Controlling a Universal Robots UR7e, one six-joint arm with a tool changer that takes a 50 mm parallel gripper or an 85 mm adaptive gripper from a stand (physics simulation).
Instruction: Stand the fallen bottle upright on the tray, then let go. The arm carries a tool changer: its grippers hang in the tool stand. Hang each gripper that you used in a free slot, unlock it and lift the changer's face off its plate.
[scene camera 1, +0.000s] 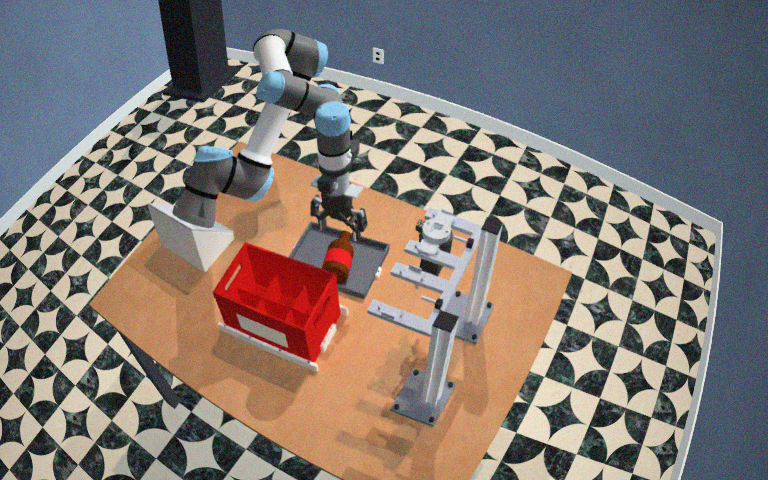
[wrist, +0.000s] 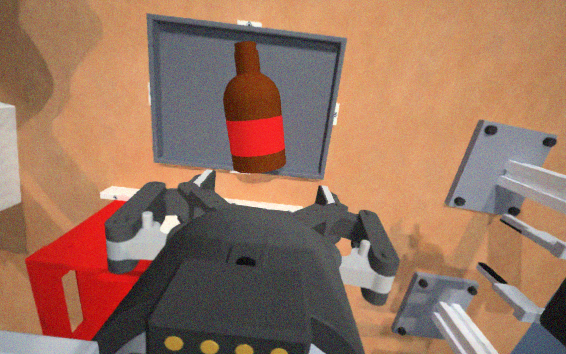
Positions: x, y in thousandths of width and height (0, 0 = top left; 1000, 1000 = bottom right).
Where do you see a brown bottle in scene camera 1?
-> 442, 532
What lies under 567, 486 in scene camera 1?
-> A parallel gripper.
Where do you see a brown bottle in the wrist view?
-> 446, 295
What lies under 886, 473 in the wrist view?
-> A tool stand.
